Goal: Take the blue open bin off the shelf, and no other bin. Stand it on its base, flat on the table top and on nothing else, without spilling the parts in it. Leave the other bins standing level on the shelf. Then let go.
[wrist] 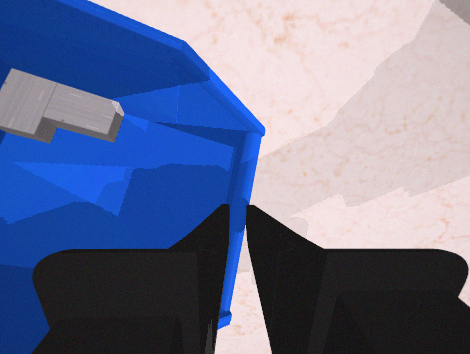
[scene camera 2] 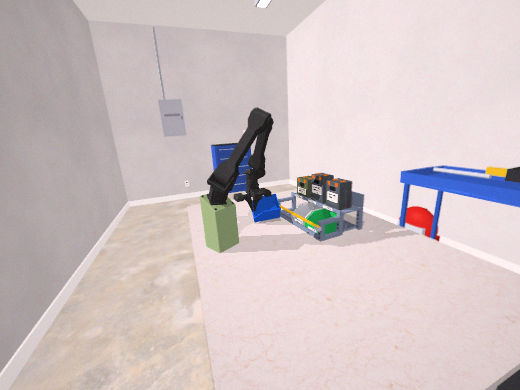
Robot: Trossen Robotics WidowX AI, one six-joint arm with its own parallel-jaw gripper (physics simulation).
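Pixels of known places: gripper, fingertip midpoint: (wrist: 237, 212) (scene camera 2: 253, 211); arm's base, origin of the base link: (scene camera 2: 216, 199).
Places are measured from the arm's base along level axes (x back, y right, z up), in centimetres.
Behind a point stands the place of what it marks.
Note:
The blue open bin (scene camera 2: 267, 210) @(y -13.1, x -30.9, z -15.4 cm) (wrist: 165, 200) @(y -13.5, x -27.2, z -16.1 cm) is off the shelf (scene camera 2: 358, 199) @(y 21.6, x -57.6, z -6.5 cm), to its left in the scene view, over the table top (scene camera 2: 350, 300) @(y 50.5, x -17.6, z -19.9 cm). It looks somewhat tilted in the scene view. I cannot tell whether its base touches the table. My gripper (scene camera 2: 254, 205) @(y -13.6, x -22.8, z -14.1 cm) (wrist: 237, 212) @(y -13.6, x -22.8, z -14.1 cm) is shut on the rim of one wall of the blue bin, one finger inside and one outside. A grey metal part (wrist: 80, 110) @(y -7.8, x -30.7, z -16.1 cm) lies inside the bin. A green bin (scene camera 2: 320, 220) @(y 21.0, x -35.4, z -11.1 cm) and a grey bin (scene camera 2: 303, 210) @(y -0.6, x -44.9, z -15.1 cm) sit on the lower level of the shelf.
Three dark boxes with orange marks (scene camera 2: 304, 186) @(y -4.7, x -49.2, z -3.9 cm) (scene camera 2: 321, 186) @(y 8.4, x -48.1, z -1.4 cm) (scene camera 2: 339, 193) @(y 20.0, x -47.0, z -2.1 cm) stand on the shelf's upper level. A yellow strip (scene camera 2: 300, 217) @(y 9.4, x -34.7, z -13.3 cm) runs along the shelf's front. The arm's green pedestal (scene camera 2: 220, 227) @(y 5.8, x 1.6, z -9.5 cm) stands at the table's left edge. A blue bench (scene camera 2: 460, 190) is at the right.

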